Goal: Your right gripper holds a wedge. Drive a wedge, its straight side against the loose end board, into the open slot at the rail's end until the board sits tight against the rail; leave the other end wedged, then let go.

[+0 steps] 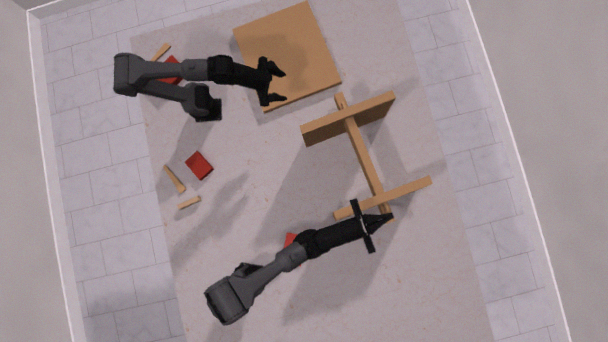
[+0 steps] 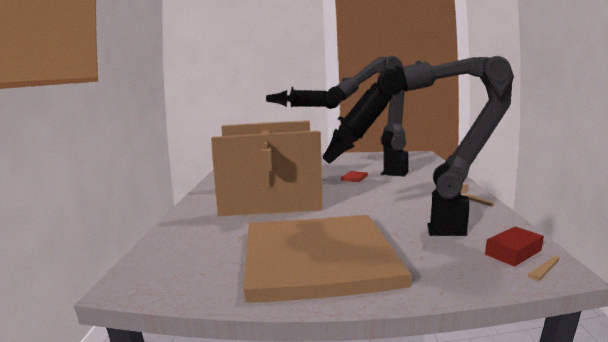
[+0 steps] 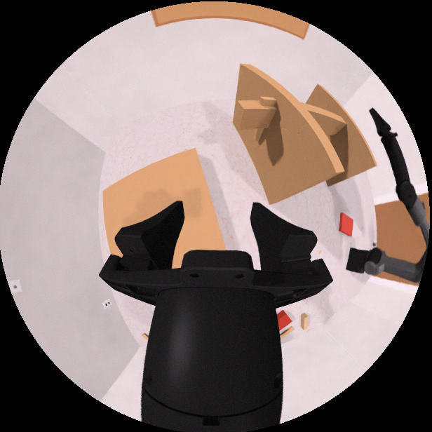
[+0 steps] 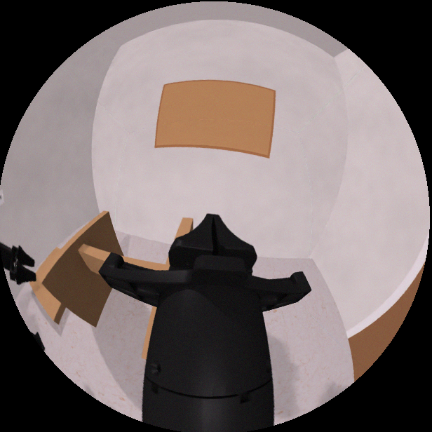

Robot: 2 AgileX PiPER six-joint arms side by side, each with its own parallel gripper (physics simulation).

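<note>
My right gripper (image 1: 389, 216) (image 2: 268, 98) (image 4: 211, 221) is shut above the rail's lower end. Its tips meet, and I see no wedge between or below them. The loose end board (image 1: 412, 186) (image 3: 367, 157) stands upright across the rail (image 1: 364, 155) (image 4: 145, 261). The slot (image 1: 384, 206) in the rail's end is partly covered by my fingers; I cannot tell what sits in it. At the other end a wedge (image 2: 266, 145) (image 3: 268, 101) sits in the rail outside the other board (image 1: 320, 131) (image 2: 240, 175) (image 3: 295, 135) (image 4: 92, 277). My left gripper (image 1: 285, 86) (image 2: 327, 159) (image 3: 217, 209) is open and empty.
A flat wooden panel (image 1: 310, 40) (image 2: 320, 265) (image 3: 150, 175) lies below my left gripper. Loose wedges (image 1: 173, 178) (image 1: 189, 202) (image 2: 544, 268) lie near red blocks (image 1: 199, 165) (image 2: 514, 245). Another red block (image 2: 354, 176) (image 3: 346, 224) lies beneath my right arm.
</note>
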